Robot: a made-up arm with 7 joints. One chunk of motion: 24 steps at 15 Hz.
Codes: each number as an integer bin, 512 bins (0 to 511) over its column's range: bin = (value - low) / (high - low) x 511, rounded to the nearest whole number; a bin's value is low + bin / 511 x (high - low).
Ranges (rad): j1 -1.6..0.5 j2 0..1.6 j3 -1.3..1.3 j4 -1.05..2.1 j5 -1.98..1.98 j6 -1.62..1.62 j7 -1.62..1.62
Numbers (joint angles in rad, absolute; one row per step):
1: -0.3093 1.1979 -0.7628 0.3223 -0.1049 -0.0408 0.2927
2: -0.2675 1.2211 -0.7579 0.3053 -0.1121 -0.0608 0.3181
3: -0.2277 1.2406 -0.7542 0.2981 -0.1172 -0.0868 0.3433
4: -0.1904 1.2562 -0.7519 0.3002 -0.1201 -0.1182 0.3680
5: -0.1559 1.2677 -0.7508 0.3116 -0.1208 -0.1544 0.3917
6: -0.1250 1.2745 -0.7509 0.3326 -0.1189 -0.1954 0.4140
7: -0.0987 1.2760 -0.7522 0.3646 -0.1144 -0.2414 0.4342
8: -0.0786 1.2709 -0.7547 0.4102 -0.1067 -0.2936 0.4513
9: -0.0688 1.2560 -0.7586 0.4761 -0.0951 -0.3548 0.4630
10: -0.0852 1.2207 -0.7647 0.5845 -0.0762 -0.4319 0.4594
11: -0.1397 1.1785 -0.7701 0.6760 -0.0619 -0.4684 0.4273
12: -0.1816 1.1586 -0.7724 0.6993 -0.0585 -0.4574 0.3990
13: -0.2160 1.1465 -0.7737 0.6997 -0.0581 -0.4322 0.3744
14: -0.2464 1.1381 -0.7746 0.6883 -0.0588 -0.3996 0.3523
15: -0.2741 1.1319 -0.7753 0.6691 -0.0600 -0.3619 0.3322
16: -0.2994 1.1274 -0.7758 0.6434 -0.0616 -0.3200 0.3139
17: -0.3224 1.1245 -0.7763 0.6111 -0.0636 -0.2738 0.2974
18: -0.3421 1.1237 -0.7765 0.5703 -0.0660 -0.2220 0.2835
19: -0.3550 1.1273 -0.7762 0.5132 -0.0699 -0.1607 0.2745
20: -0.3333 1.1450 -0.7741 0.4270 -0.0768 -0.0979 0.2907
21: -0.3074 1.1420 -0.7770 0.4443 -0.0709 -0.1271 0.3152
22: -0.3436 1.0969 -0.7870 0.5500 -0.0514 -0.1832 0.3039
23: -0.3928 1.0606 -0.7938 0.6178 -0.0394 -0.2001 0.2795
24: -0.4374 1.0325 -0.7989 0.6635 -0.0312 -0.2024 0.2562
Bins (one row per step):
1: 314 383 106 223 242 249 302
2: 324 390 107 220 241 246 306
3: 334 396 107 219 240 242 310
4: 343 401 108 219 240 237 314
5: 351 405 108 221 240 231 317
6: 359 407 108 224 240 225 321
7: 365 408 108 229 241 217 324
8: 370 406 107 237 242 209 327
9: 373 401 106 248 243 200 329
10: 369 390 105 265 246 187 328
11: 355 376 104 280 248 182 323
12: 345 370 104 284 248 183 318
13: 337 366 103 284 248 187 315
14: 329 363 103 282 248 192 311
15: 323 362 103 279 248 198 308
16: 316 360 103 275 248 205 305
17: 311 359 103 269 247 212 302
18: 306 359 103 263 247 220 300
19: 303 360 103 254 246 230 299
20: 308 366 103 240 246 240 301
21: 315 365 103 242 246 235 305
22: 306 350 101 260 249 227 303
23: 294 339 99 271 250 224 300
24: 283 330 98 278 251 224 296

